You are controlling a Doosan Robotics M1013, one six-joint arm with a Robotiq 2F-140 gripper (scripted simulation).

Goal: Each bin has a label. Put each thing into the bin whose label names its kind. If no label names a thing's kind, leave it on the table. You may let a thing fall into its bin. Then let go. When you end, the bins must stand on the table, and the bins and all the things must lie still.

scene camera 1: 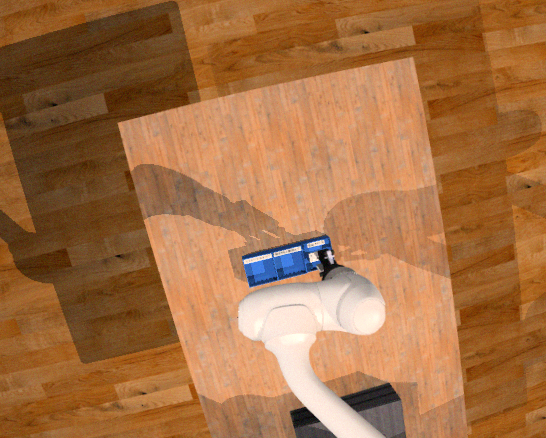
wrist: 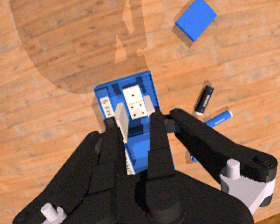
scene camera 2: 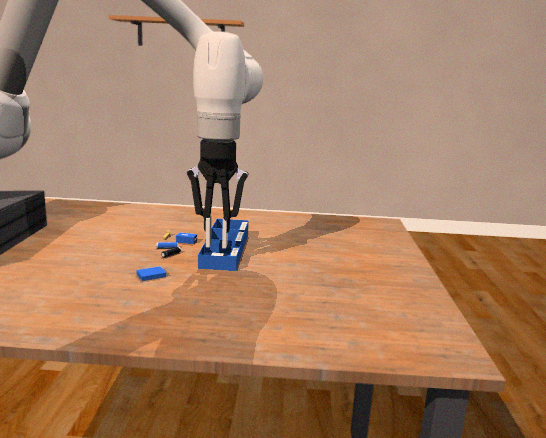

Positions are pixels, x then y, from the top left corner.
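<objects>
Blue three-compartment bin row: visible in the wrist view (138,139), scene camera 1, scene camera 2. On the row, (scene camera 1: 278,255) and (scene camera 2: 238,233): same spot.
</objects>
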